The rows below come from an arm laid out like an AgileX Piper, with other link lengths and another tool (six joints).
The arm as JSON. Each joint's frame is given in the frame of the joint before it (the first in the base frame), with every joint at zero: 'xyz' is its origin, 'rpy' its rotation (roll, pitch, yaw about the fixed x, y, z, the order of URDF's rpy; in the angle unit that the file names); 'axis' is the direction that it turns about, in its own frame. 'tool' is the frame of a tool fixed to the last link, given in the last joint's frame.
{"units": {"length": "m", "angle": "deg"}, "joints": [
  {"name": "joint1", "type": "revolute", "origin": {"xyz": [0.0, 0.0, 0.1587], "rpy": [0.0, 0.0, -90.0]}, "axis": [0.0, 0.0, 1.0]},
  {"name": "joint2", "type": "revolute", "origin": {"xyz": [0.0, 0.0, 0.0], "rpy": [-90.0, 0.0, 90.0]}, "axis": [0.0, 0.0, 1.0]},
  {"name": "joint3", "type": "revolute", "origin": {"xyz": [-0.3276, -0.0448, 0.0], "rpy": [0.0, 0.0, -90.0]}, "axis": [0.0, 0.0, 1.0]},
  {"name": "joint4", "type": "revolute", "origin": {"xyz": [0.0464, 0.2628, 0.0], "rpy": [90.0, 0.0, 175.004]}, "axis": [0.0, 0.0, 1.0]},
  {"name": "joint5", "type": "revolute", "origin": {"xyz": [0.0, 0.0, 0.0], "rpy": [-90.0, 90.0, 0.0]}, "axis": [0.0, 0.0, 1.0]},
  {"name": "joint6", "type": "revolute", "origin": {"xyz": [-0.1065, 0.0, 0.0], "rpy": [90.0, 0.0, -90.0]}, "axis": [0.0, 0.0, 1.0]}
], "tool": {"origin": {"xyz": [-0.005, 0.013, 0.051], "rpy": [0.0, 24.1, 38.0]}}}
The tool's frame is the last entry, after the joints.
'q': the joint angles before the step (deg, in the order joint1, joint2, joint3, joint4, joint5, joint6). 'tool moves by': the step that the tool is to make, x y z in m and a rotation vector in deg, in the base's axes. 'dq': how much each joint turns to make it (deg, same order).
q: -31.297, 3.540, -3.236, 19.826, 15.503, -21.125
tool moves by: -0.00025, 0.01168, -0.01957, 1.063, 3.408, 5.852
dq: 4.806, -1.460, 1.806, -0.673, 3.336, 0.043
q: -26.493, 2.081, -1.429, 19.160, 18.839, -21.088
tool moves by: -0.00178, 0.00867, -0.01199, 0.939, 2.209, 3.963
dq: 2.973, -1.381, 0.893, -0.024, 3.053, 0.022
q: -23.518, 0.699, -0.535, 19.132, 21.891, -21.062
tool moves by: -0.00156, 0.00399, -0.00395, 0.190, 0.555, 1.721
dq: 1.233, -1.109, 0.249, -0.020, 1.526, 0.027
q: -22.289, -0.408, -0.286, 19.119, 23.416, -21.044
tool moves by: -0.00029, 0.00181, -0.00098, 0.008, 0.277, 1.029
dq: 0.904, -0.109, 0.026, -0.051, 0.368, -0.035
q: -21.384, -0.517, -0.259, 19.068, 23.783, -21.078
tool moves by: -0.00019, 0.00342, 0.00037, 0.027, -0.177, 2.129
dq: 2.135, -0.127, -0.013, 0.066, -0.020, 0.021
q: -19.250, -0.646, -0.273, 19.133, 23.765, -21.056
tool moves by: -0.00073, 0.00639, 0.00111, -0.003, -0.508, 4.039
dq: 4.090, -0.317, -0.027, 0.104, -0.156, 0.040
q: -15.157, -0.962, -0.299, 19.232, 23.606, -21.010
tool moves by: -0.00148, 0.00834, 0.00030, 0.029, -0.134, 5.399
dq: 5.414, -0.079, -0.007, 0.039, -0.044, 0.018
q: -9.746, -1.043, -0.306, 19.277, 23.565, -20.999
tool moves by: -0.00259, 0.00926, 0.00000, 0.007, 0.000, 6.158
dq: 6.162, -0.001, 0.000, -0.005, 0.000, 0.013
